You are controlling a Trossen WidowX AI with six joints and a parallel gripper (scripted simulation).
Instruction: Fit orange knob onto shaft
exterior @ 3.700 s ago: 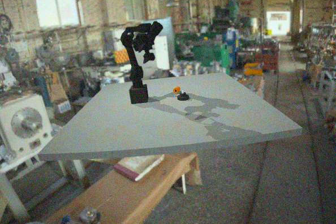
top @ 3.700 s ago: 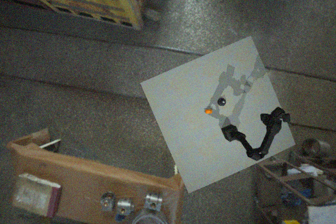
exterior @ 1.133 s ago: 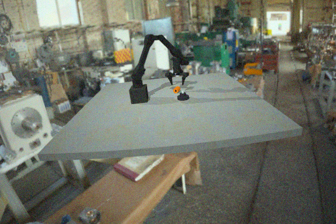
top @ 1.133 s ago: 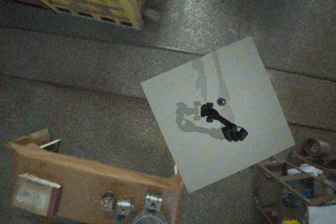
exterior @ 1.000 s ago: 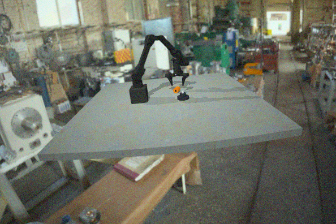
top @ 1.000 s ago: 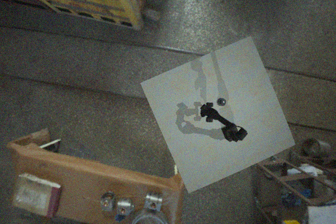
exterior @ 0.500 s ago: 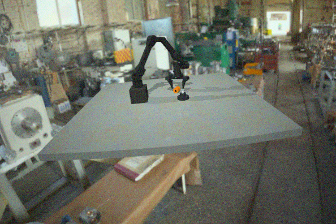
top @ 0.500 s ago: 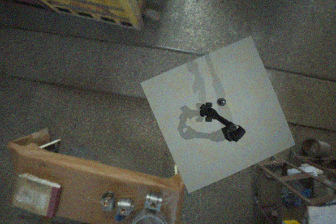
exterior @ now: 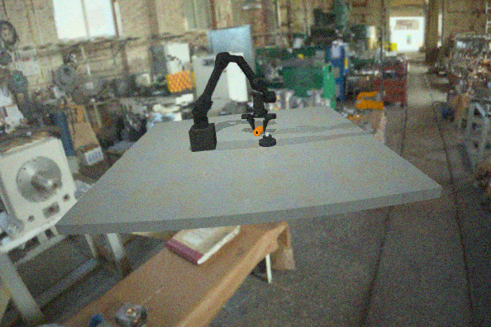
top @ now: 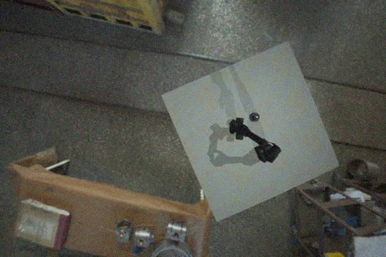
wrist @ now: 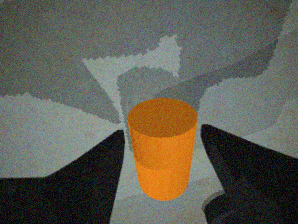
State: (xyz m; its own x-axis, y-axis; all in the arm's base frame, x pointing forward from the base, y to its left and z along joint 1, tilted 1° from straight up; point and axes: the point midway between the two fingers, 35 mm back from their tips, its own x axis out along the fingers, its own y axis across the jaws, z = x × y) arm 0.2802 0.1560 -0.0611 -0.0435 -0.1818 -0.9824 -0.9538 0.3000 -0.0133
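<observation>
Now: gripper tip 10 mm to the right of the orange knob and 10 mm below it. The rest, counted from my gripper tip: round pedestal (170 mm to the right, 50 mm ahead, 20 mm above).
</observation>
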